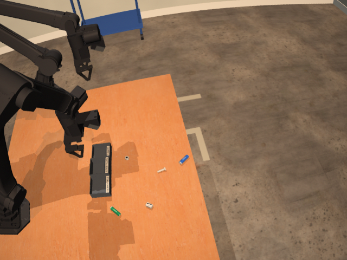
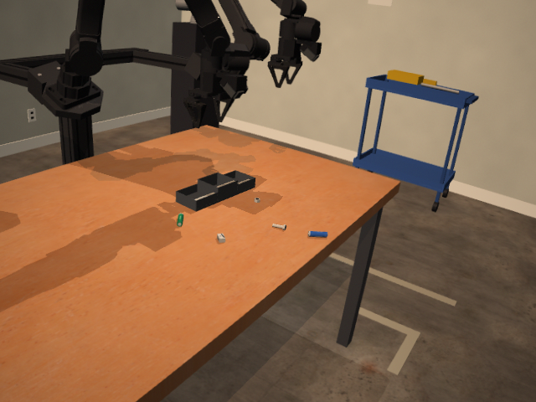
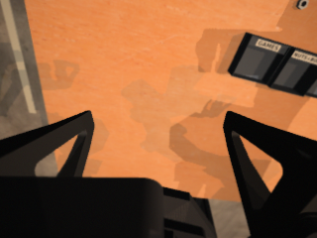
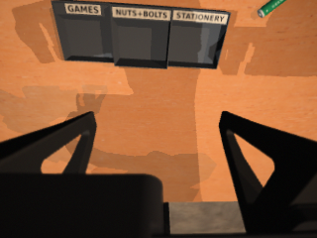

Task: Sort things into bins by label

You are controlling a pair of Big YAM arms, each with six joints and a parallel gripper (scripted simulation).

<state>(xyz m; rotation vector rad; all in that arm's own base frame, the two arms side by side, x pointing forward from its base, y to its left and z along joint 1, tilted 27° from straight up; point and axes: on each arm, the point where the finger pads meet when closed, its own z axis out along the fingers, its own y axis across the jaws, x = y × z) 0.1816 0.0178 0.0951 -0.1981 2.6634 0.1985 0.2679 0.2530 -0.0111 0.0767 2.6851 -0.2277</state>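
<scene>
Now: right hand 220 mm short of the pencil sharpener, 210 mm above it and 150 mm to the left of it. The rest, counted from my right hand: bolt: 280 mm ahead, 210 mm below, 10 mm to the left; green battery: 210 mm below, 170 mm to the right, 90 mm ahead; nut: 220 mm below, 130 mm ahead, 80 mm to the left.
</scene>
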